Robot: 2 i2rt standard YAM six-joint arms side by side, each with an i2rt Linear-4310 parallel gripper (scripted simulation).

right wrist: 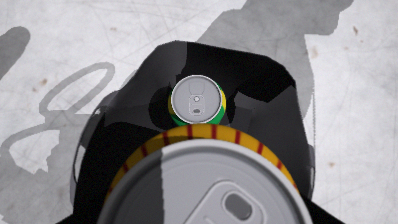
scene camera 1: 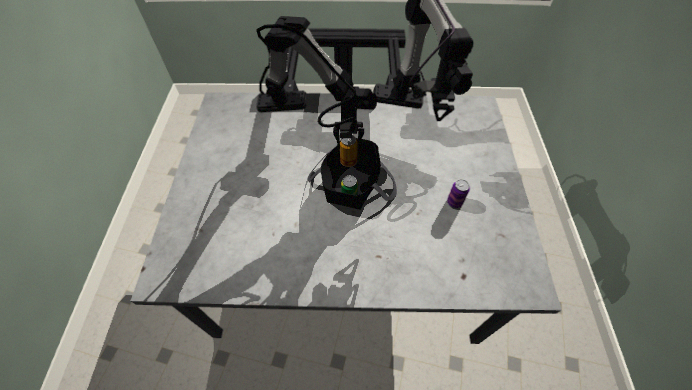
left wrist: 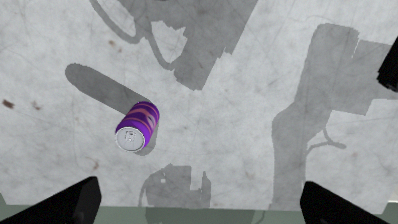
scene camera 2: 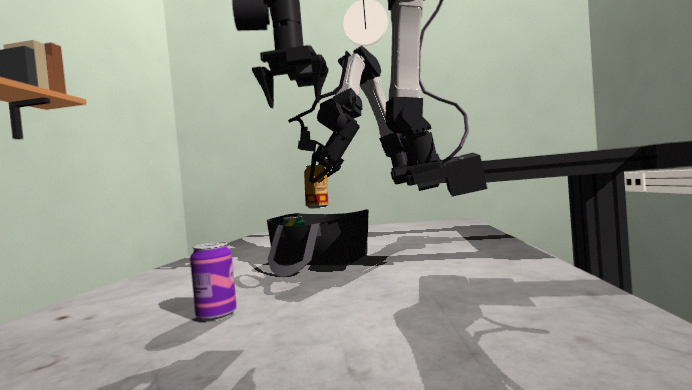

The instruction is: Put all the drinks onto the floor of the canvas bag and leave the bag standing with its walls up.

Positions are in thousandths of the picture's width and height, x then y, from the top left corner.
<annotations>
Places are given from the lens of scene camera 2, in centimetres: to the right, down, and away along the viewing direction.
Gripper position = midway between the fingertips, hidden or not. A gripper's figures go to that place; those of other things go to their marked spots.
my left gripper (scene camera 2: 426,271): -10, -18, 70
my right gripper (scene camera 2: 454,468): -9, -4, 101
black canvas bag (scene camera 2: 493,612): -1, 11, 89
</annotations>
